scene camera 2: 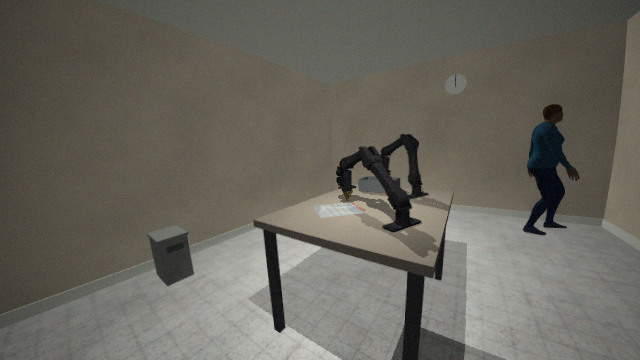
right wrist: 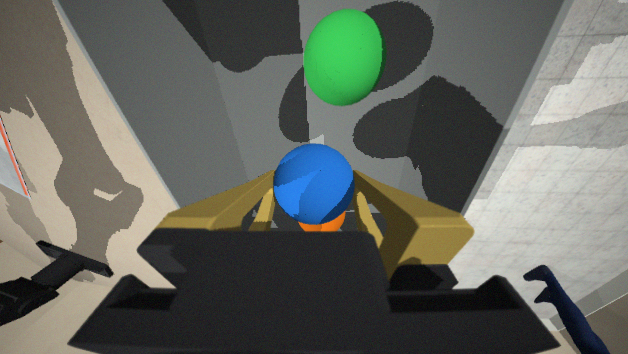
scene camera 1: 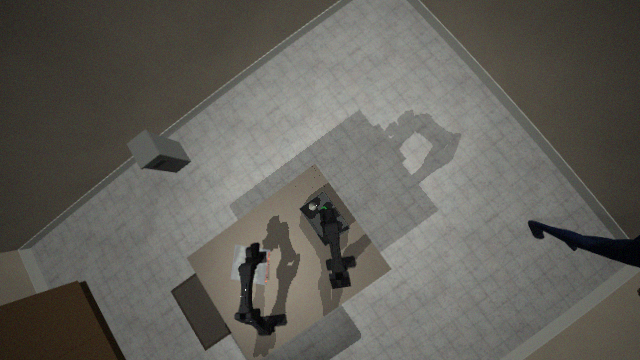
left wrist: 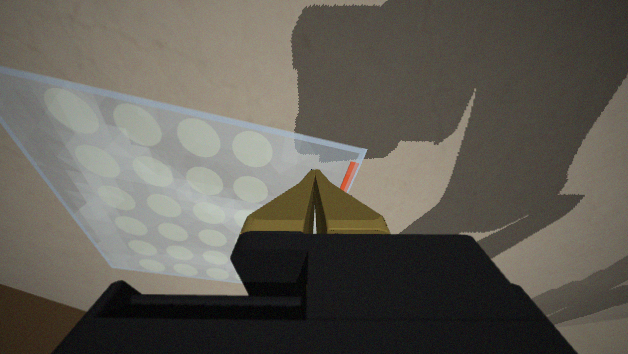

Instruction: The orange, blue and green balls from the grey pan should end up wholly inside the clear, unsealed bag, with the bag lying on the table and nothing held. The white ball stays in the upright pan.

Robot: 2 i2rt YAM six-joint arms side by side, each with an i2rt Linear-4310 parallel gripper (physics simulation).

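Observation:
The clear bag [scene camera 1: 237, 265] [scene camera 2: 335, 210] [left wrist: 150, 170] with pale dots and a red strip at one end lies flat on the table. My left gripper [scene camera 2: 348, 200] [left wrist: 315, 176] is shut and empty above the bag, near its red-strip end. The grey pan [scene camera 1: 312, 227] [scene camera 2: 371, 185] [right wrist: 255, 90] stands upright. My right gripper [right wrist: 314, 177] is shut on the blue ball [right wrist: 314, 185], over the pan. The orange ball [right wrist: 334, 225] shows partly behind the blue one. The green ball [scene camera 1: 324, 207] [right wrist: 345, 57] and white ball [scene camera 1: 313, 206] are in the pan.
The pan stands near the table's edge, with floor beyond it. A brown cabinet [scene camera 1: 45, 320] stands at the lower left of scene camera 1. A grey bin [scene camera 1: 155, 150] [scene camera 2: 171, 255] and a person [scene camera 1: 575, 241] [scene camera 2: 545, 145] are away from the table.

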